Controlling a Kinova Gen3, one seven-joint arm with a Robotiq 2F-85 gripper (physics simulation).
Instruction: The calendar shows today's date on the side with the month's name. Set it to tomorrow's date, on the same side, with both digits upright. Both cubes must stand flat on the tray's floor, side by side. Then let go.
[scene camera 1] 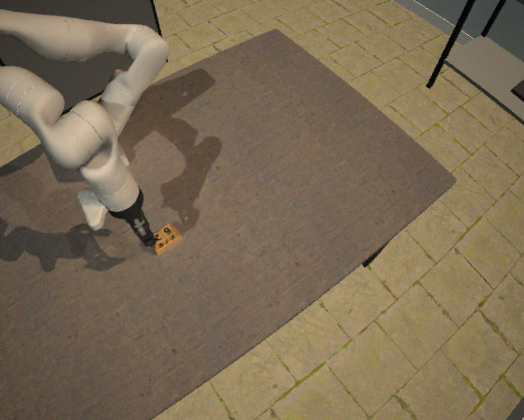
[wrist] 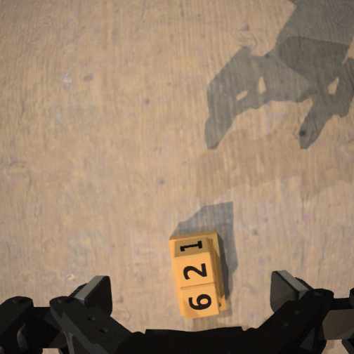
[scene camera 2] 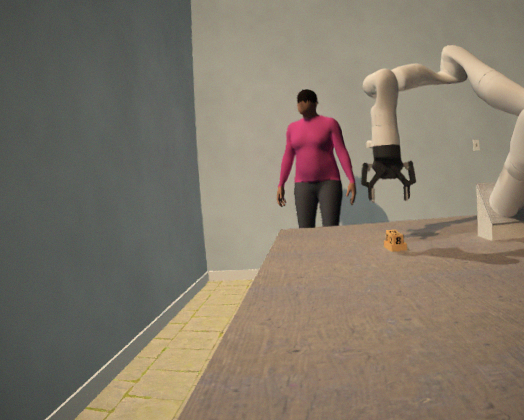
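Where they show: gripper, fingertip midpoint: [scene camera 2: 389, 201]; arm's base, link origin: [scene camera 2: 503, 204].
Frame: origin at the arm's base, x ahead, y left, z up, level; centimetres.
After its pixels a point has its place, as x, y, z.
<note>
The calendar is an orange tray [scene camera 1: 159, 252] @[36.0, -5.0, -8.0] [scene camera 2: 396, 248] @[34.7, 1.8, -8.6] [wrist: 223, 303] on the table. Two orange cubes stand in it side by side, touching or nearly so. In the wrist view one cube [wrist: 190, 284] has a 2 on top and a 1 on its end face; the other cube [wrist: 191, 306] has a 6 on top. An 8 shows on an end face in scene camera 2. Dark marks on the long side in scene camera 1 are too small to read surely; the month's name is not legible. My gripper [scene camera 1: 151, 243] [scene camera 2: 389, 198] @[34.1, -4.6, 2.8] [wrist: 190, 292] is open and empty, above the calendar.
The brown table [scene camera 1: 300, 200] @[48.1, 32.1, -9.3] [scene camera 2: 350, 325] @[55.8, 47.8, -9.3] carries the calendar; its far corner and edges show in scene camera 1. The arm's pale base block [scene camera 2: 502, 230] @[3.1, 3.6, -6.7] stands on the table at the right in scene camera 2. A person in a pink top [scene camera 2: 314, 150] stands behind the table.
</note>
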